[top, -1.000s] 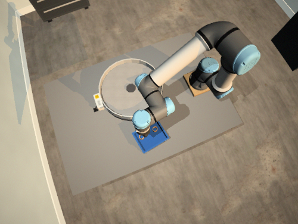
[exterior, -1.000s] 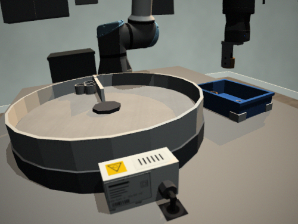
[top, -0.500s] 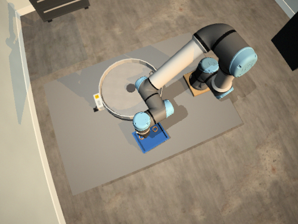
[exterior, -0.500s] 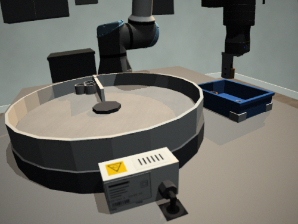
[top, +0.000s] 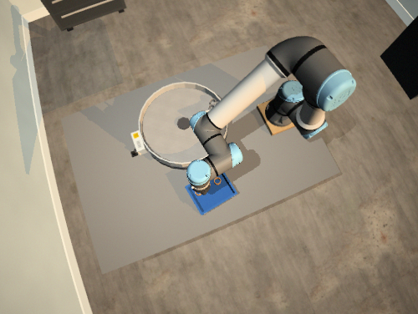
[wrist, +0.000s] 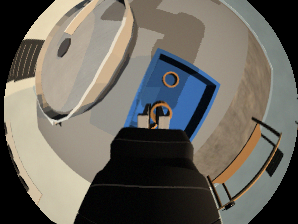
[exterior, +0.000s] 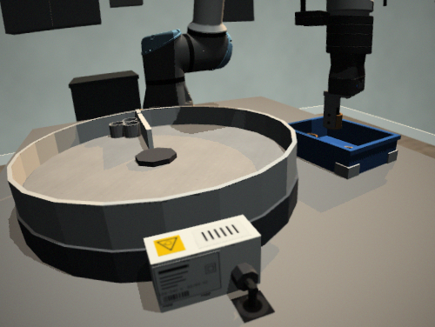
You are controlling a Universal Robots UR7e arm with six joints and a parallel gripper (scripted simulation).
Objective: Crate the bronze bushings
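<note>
The blue crate lies 20 mm behind my hand, 30 mm to the left of it and 60 mm below it. Round my hand: round turning table: 50 mm behind, 310 mm to the right, 30 mm below.
</note>
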